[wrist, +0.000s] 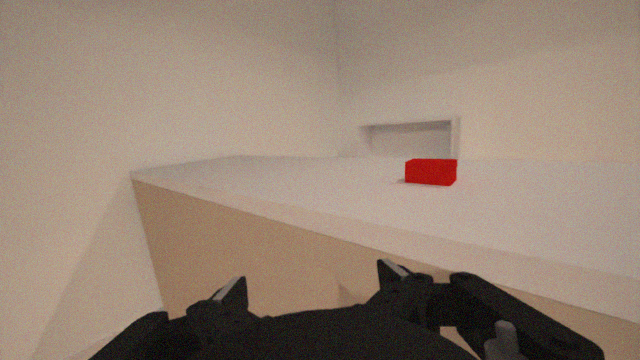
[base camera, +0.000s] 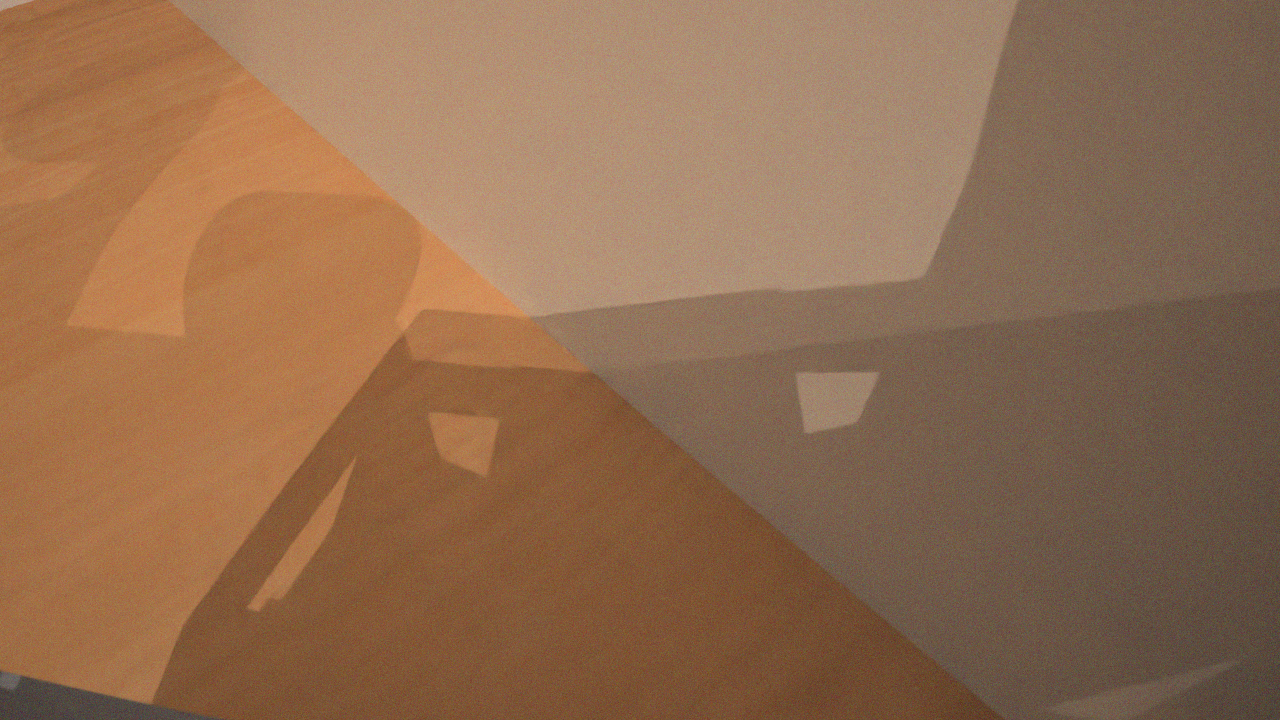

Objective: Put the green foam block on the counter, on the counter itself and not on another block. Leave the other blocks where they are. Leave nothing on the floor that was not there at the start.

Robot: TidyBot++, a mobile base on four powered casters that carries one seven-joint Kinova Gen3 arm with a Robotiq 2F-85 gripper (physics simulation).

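Frame: origin at the arm's base, x back, y left, z down, level; metres.
Seen in the pictures: gripper, fingertip midpoint: (wrist: pixel 313 282).
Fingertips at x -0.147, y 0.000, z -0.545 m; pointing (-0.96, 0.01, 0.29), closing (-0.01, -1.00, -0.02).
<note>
A point is followed by its place in that frame.
The counter (wrist: pixel 310 200) {x -0.432, y -0.002, z -0.513 m} shows in the wrist view as a pale top with a light brown front, running from the left toward the right edge. A red block (wrist: pixel 430 172) {x -0.469, y -0.254, z -0.539 m} lies on the counter top, right of the middle. The green foam block does not show in either view. My gripper (wrist: pixel 313 282) {x -0.147, y 0.000, z -0.545 m} is open at the bottom of the wrist view, with no object between its fingertips. It is in front of the counter's near edge, apart from the red block.
In the base camera view, wooden floor (base camera: pixel 295 537) {x -0.273, y 0.188, z 0.397 m} meets a pale upright surface (base camera: pixel 680 161) {x -0.378, y -0.005, z 0.211 m} along a diagonal line, with shadows across both. In the wrist view, pale walls (wrist: pixel 200 75) {x -1.585, y 0.611, z -1.025 m} meet in a corner behind the counter, and a recessed frame (wrist: pixel 455 137) {x -1.706, y -1.124, z -0.511 m} shows behind the red block.
</note>
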